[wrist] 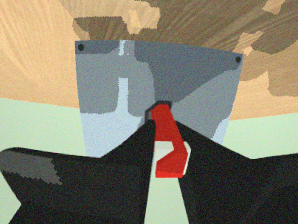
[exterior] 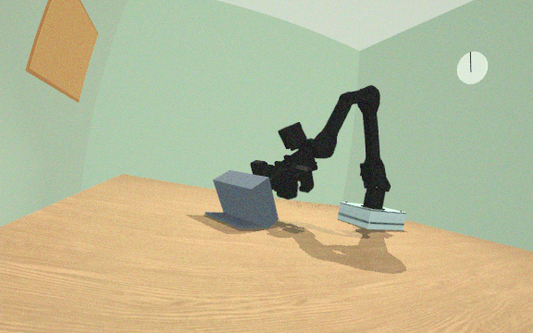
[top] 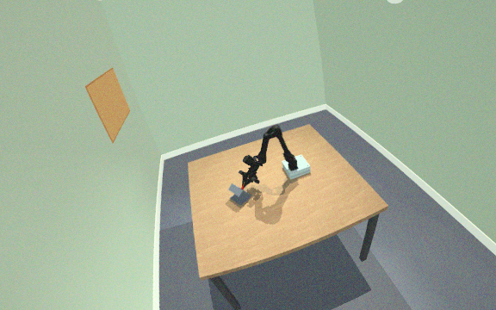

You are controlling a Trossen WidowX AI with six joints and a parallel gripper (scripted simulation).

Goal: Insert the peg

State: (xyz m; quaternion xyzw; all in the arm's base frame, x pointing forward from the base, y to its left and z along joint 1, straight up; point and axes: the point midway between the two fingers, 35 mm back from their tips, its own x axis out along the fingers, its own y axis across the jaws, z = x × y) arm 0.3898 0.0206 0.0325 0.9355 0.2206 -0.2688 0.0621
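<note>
The red peg lies 10 mm to the right of my gripper tip, 10 mm behind it and 10 mm above it. Round my gripper tip: sloped panel 40 mm ahead, 20 mm to the left, 20 mm below.
</note>
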